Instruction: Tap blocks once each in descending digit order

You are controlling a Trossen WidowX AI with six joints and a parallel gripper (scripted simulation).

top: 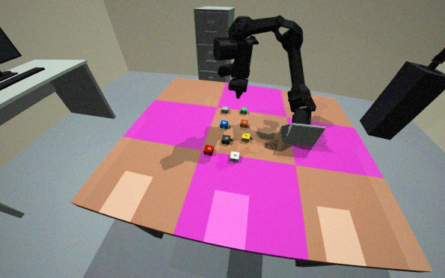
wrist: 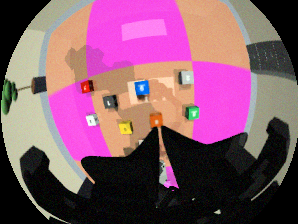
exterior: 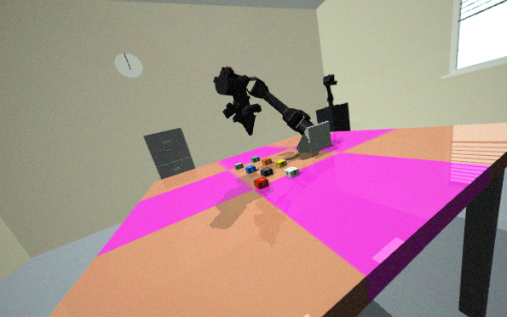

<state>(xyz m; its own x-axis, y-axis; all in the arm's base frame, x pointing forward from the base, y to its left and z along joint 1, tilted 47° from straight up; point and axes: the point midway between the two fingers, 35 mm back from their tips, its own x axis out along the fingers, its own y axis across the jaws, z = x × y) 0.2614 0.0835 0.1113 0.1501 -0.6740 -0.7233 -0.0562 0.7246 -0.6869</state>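
Right now my gripper tip is 20 cm to the right of the white block, 13 cm above it and 4 cm past it. The rest, counted from my gripper tip: orange block 13 cm below, 4 cm behind; then grey block 13 cm below, 8 cm to the right, 7 cm ahead; then blue block 13 cm below, 4 cm ahead, 3 cm to the left.
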